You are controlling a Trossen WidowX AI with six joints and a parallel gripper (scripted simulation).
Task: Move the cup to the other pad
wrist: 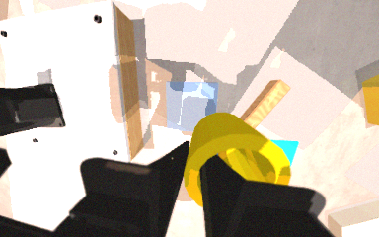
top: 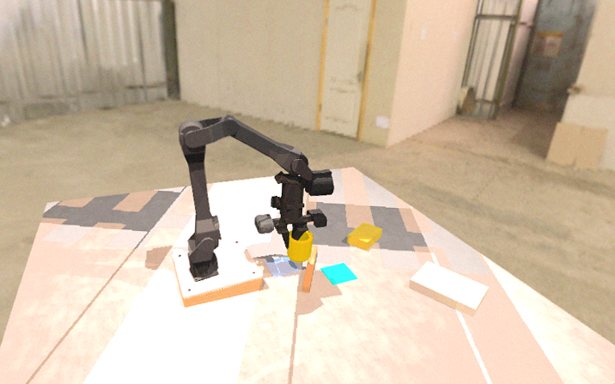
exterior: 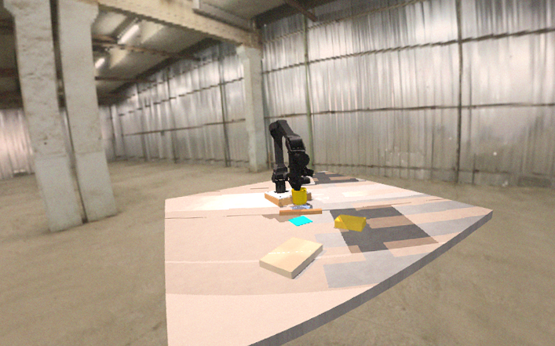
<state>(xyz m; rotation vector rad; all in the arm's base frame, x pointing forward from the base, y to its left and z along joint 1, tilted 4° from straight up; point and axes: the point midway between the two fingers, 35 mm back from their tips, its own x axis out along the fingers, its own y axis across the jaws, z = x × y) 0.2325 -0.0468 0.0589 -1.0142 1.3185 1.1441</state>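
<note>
Now: gripper tip 12 cm short of the cyan pad, 7 cm to the left of it and 9 cm above it. Also, from my gripper tip: flat pale slab (35 cm ahead, 27 cm to the right, 6 cm below); thin wooden bar (6 cm ahead, 2 cm to the right, 8 cm below); yellow cup (2 cm ahead, 1 cm to the right).
</note>
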